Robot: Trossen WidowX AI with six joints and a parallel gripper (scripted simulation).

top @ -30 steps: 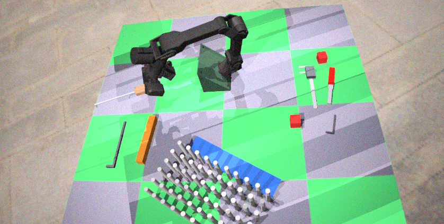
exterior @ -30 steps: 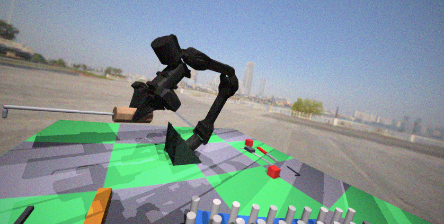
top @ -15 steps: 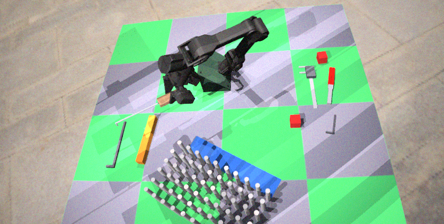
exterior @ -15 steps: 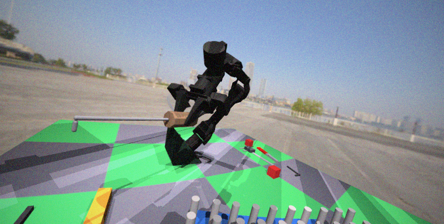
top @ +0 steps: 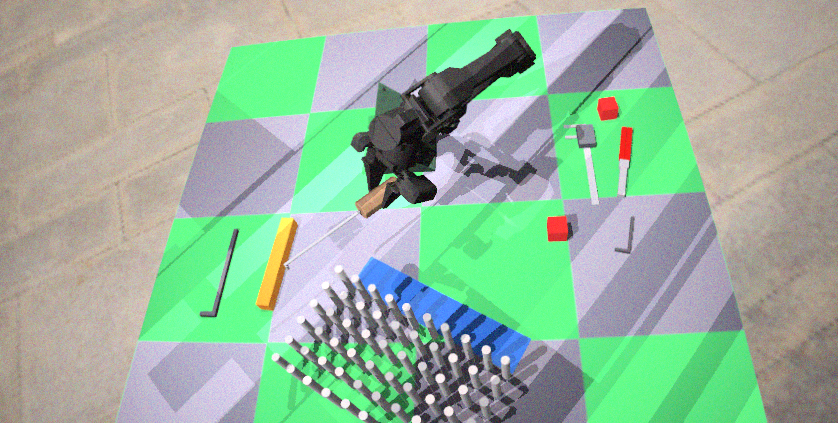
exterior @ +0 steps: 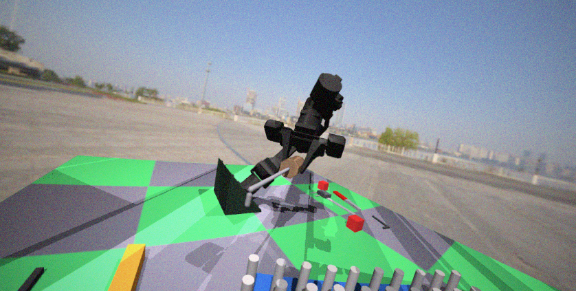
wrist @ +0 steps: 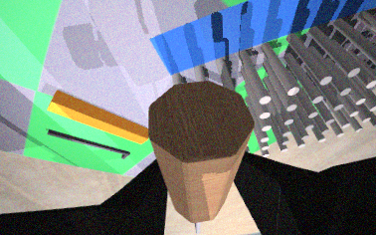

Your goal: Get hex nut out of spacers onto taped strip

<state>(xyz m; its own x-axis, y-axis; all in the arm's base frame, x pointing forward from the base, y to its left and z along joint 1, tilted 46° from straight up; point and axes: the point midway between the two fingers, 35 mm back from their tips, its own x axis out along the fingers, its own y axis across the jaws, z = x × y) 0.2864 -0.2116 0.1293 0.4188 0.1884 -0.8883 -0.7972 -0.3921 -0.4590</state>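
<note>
The blue taped strip lies 14 cm ahead of my gripper tip, 7 cm to the left of it and 23 cm below it. Round my gripper tip: red-handled tool (17 cm behind, 54 cm to the left, 22 cm below); orange bar (1 cm behind, 28 cm to the right, 21 cm below); wooden-handled wire tool (6 cm ahead, 8 cm to the right, 1 cm above).
</note>
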